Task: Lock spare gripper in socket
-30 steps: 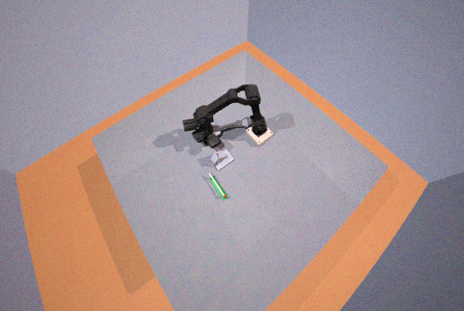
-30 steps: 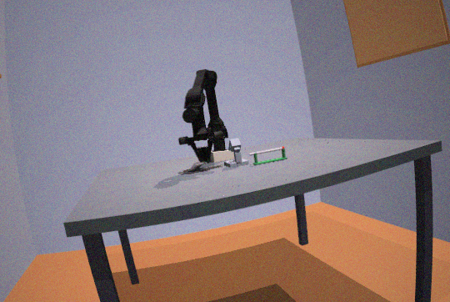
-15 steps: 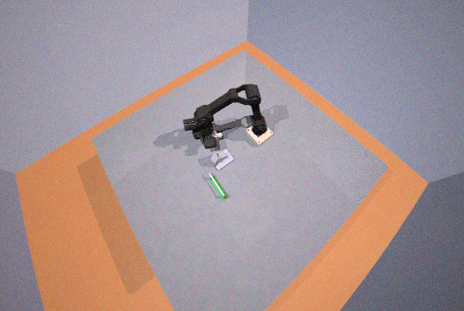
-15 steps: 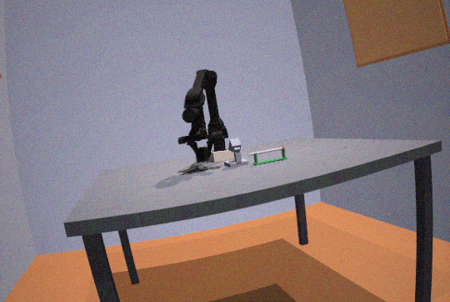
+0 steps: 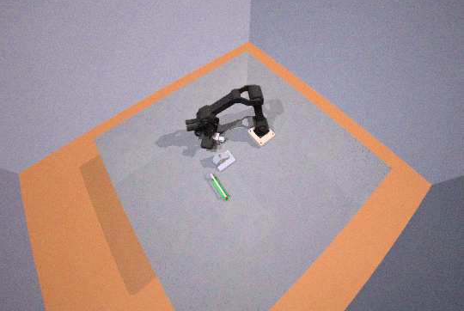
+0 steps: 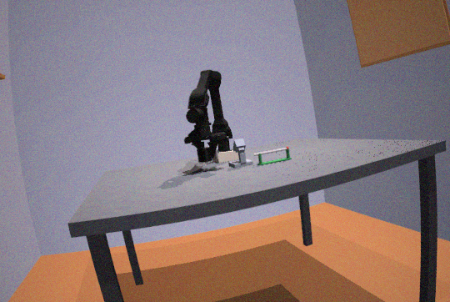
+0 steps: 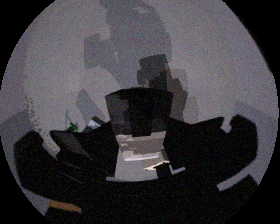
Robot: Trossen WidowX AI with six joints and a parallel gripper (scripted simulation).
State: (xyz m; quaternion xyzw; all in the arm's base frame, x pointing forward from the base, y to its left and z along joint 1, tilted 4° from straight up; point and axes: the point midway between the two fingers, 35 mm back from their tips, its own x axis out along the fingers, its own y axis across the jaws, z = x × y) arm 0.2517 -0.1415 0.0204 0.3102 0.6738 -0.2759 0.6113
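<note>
Right now my gripper tip is 40 mm short of the grey socket mount and 130 mm to the right of it. The rest, counted from my gripper tip: green bar-shaped rack: 130 mm ahead, 240 mm to the left, 30 mm below; spare gripper: 10 mm behind, 10 mm to the left, 20 mm above.
</note>
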